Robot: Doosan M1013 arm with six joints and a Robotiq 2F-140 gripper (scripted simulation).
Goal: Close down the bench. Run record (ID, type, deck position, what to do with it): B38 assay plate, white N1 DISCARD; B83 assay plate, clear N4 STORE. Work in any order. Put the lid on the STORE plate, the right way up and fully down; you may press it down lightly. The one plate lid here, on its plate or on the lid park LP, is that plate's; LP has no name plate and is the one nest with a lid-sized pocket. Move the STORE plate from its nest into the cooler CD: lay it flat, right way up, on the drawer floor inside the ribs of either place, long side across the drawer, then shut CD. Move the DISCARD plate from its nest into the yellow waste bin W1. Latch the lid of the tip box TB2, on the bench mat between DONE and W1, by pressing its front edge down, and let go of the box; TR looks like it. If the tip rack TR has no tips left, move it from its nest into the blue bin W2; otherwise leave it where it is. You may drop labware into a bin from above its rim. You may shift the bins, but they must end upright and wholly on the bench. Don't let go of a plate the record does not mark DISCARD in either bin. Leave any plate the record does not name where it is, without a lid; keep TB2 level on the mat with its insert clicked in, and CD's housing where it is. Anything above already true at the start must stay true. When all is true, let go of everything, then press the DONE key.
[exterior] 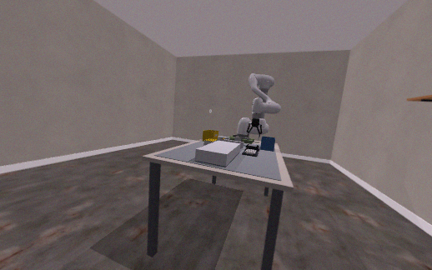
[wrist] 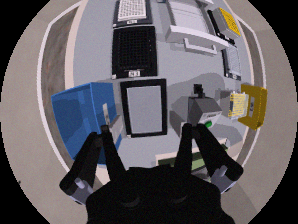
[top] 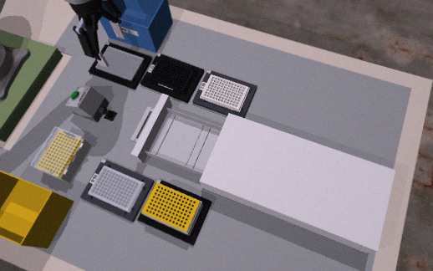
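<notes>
Right now my hand is 9 cm above the flat grey lid. The rest, counted from my hand: done key (16 cm to the right, 6 cm behind, 4 cm below); then black lid park nest (10 cm below); then blue bin W2 (15 cm to the left, 7 cm below, 2 cm ahead).
</notes>
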